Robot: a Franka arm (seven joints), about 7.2 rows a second.
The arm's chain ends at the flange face. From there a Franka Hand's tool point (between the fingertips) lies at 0.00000 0.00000 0.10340 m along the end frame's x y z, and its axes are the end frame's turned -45 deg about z.
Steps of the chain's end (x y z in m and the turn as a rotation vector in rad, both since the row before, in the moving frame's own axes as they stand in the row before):
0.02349, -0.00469, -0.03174, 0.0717, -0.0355, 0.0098
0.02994, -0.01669, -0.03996, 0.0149, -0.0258, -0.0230
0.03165, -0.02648, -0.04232, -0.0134, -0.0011, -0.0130
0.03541, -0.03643, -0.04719, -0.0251, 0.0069, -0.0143
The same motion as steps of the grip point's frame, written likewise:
0.02261, 0.00548, -0.03207, 0.0758, 0.0256, 0.0098
0.03214, 0.00640, -0.04001, 0.0288, -0.0077, -0.0230
0.04005, 0.00456, -0.04233, -0.0087, -0.0103, -0.0130
0.04948, 0.00163, -0.04723, -0.0226, -0.0129, -0.0143

